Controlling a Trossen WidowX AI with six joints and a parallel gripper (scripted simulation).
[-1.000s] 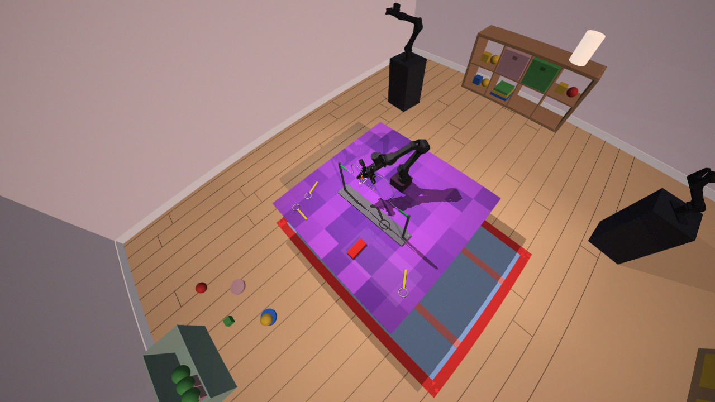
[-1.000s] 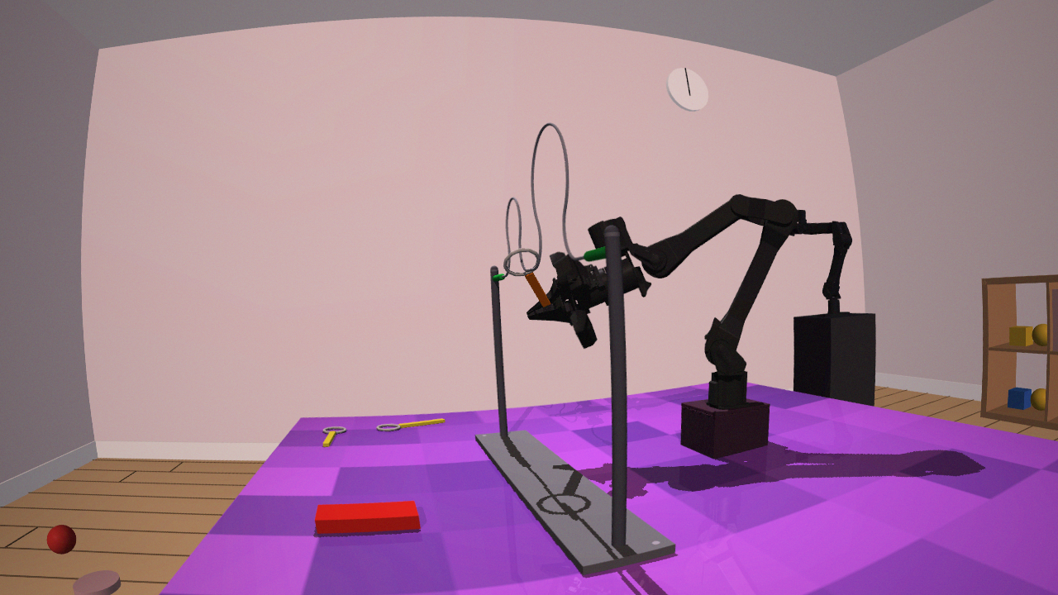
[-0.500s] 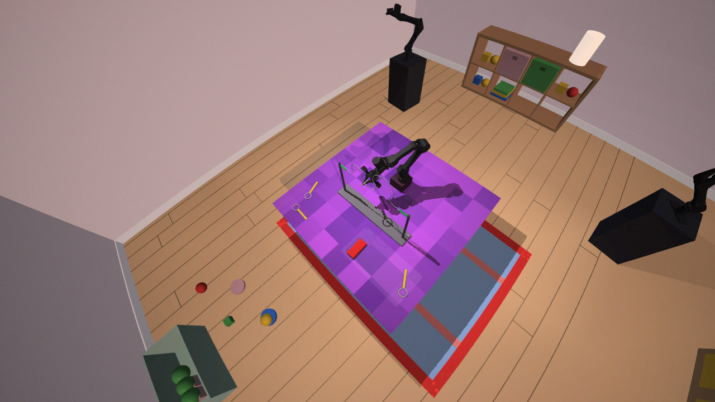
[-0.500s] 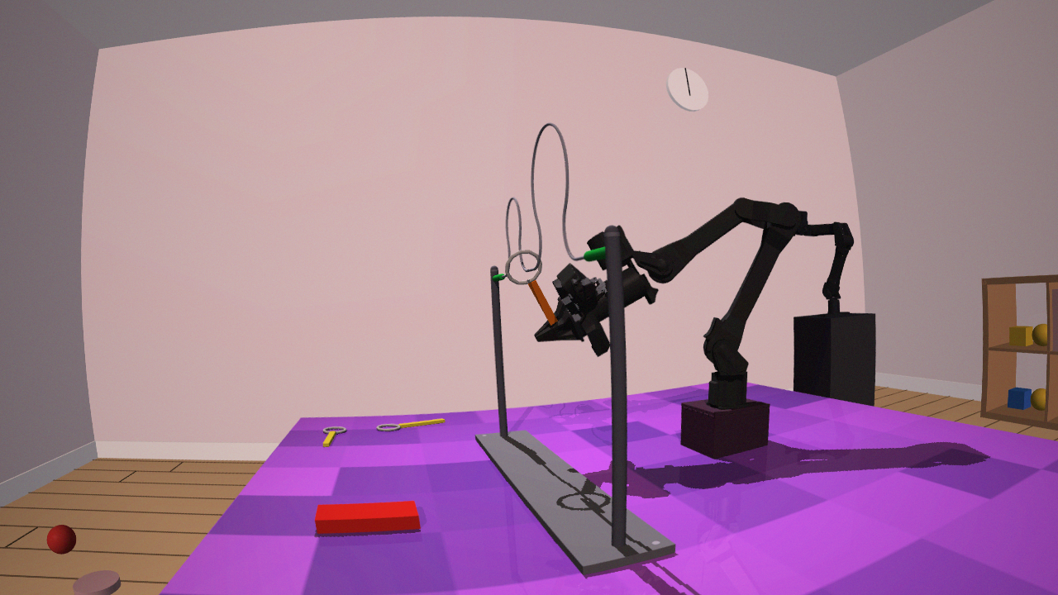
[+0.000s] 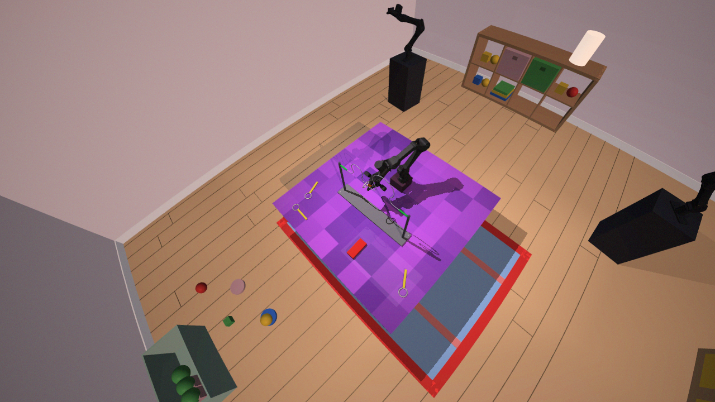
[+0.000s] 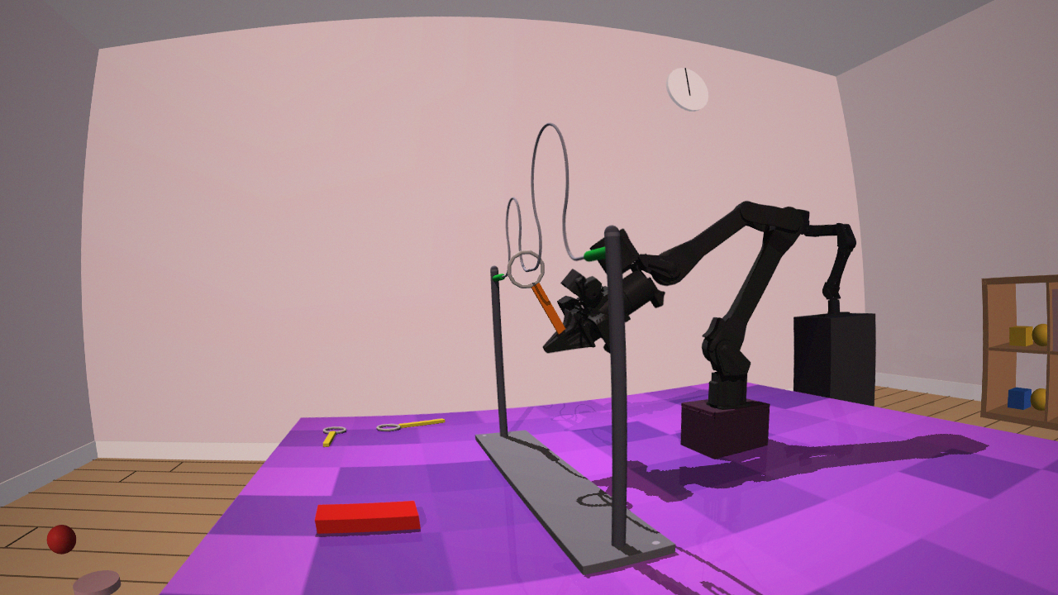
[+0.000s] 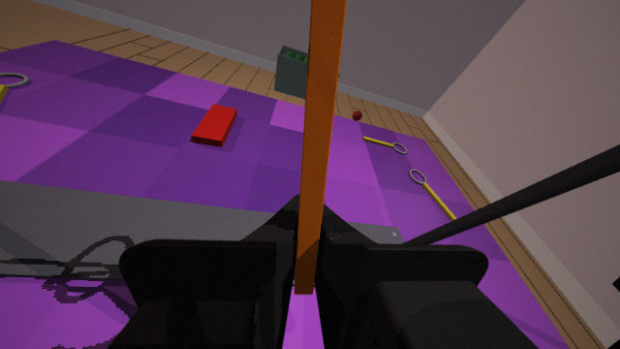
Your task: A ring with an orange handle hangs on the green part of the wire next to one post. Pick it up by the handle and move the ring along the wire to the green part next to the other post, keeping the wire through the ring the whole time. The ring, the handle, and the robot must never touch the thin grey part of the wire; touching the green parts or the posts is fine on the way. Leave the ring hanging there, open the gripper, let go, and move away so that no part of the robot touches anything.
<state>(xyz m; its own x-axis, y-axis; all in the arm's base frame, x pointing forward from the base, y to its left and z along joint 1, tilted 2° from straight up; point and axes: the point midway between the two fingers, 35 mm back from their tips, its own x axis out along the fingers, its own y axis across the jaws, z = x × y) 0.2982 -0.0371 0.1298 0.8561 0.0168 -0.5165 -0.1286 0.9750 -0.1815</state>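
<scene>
My gripper tip is now 90 mm below the ring with orange handle, 20 mm to the right of it and 10 mm short of it. Also, from my gripper tip: red block 280 mm ahead, 220 mm to the left, 200 mm below.
</scene>
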